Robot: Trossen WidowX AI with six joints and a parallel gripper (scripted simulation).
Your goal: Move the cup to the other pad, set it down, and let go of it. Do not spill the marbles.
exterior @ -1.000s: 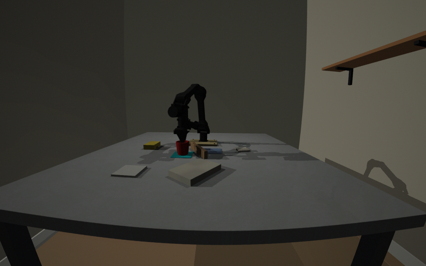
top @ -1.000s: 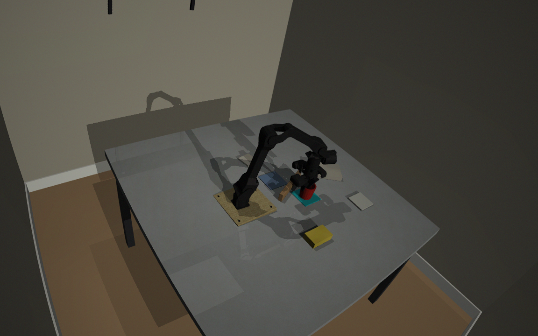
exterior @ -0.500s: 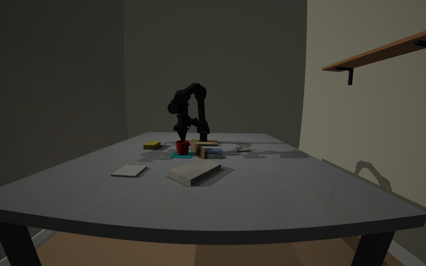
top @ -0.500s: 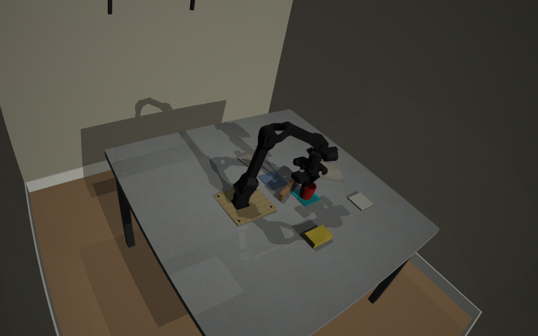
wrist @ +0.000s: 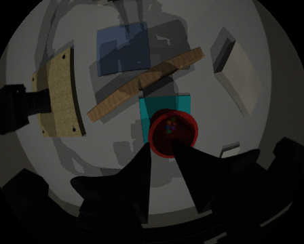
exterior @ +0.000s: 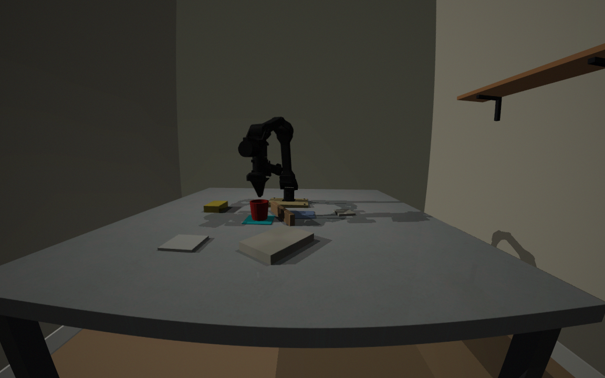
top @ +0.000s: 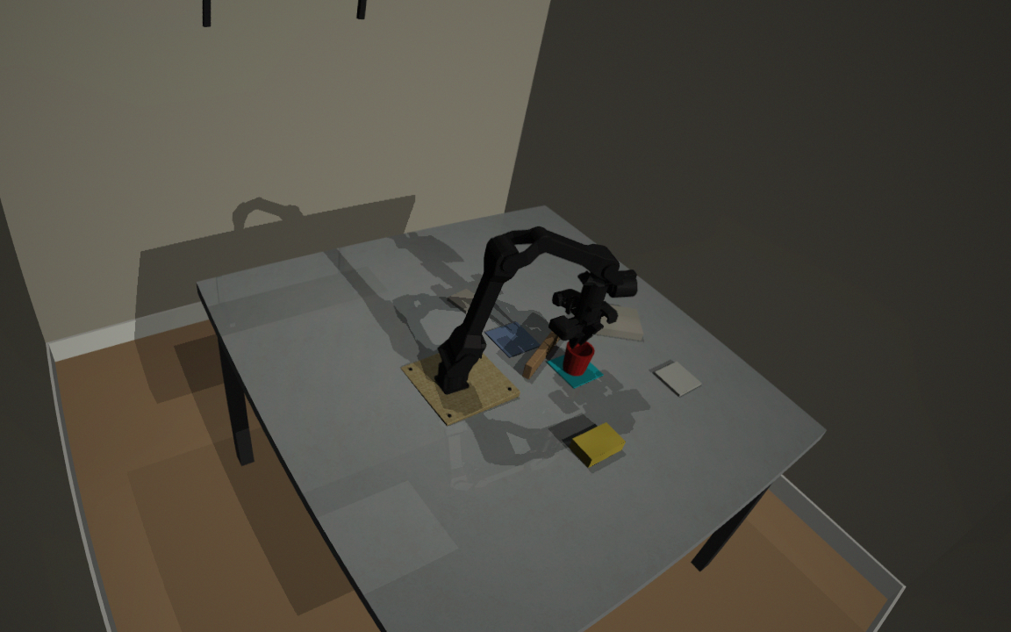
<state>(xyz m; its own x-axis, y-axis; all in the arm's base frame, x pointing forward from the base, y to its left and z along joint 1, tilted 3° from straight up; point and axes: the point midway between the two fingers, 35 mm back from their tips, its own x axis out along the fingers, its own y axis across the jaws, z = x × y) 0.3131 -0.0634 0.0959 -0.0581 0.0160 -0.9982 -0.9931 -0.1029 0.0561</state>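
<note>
The red cup is 20 mm ahead of my gripper tip and 50 mm below it. Round my gripper tip: teal pad (30 mm ahead, 100 mm below); wooden bar (20 mm behind, 80 mm to the left, 80 mm below); blue pad (70 mm behind, 160 mm to the left, 100 mm below).
</note>
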